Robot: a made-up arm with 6 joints.
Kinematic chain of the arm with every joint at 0, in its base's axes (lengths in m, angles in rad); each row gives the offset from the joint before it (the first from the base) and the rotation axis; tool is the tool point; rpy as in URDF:
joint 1: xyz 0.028 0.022 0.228 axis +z
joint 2: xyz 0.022 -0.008 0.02 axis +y
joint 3: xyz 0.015 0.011 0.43 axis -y
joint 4: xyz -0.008 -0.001 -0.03 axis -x
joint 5: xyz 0.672 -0.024 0 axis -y
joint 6: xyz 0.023 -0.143 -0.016 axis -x
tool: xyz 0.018 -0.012 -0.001 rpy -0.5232 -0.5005 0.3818
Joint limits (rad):
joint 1: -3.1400..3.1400
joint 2: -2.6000..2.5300
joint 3: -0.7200..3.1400
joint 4: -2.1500..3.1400
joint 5: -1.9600..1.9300
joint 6: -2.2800..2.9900
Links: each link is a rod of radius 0.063 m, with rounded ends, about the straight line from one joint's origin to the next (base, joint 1, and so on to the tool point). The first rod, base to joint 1, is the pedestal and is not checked.
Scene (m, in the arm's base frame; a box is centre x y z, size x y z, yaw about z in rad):
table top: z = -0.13
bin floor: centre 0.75 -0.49 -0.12 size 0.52 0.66 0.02 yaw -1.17
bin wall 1: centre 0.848 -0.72 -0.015 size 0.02 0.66 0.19 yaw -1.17
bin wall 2: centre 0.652 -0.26 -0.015 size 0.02 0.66 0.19 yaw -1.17
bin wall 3: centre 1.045 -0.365 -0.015 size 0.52 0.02 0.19 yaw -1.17
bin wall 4: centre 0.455 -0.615 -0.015 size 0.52 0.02 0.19 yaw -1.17
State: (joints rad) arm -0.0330 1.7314 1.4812 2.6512 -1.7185 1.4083
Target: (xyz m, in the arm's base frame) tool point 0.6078 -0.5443 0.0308
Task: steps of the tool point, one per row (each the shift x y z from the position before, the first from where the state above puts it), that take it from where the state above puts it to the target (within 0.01 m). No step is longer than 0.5 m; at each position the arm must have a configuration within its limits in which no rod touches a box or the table.
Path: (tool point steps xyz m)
1: -0.0683 0.2549 0.3820
2: -0.2463 0.1680 0.3500
3: -0.3439 0.0005 0.2712
4: -0.3289 -0.1863 0.1576
5: -0.2103 -0.3242 0.0261
6: -0.0351 -0.3640 -0.1040
7: 0.1309 -0.2931 -0.2146
8: 0.2278 -0.1400 -0.2906
9: 0.2242 0.0393 -0.3229
10: 0.1274 0.1818 -0.3092

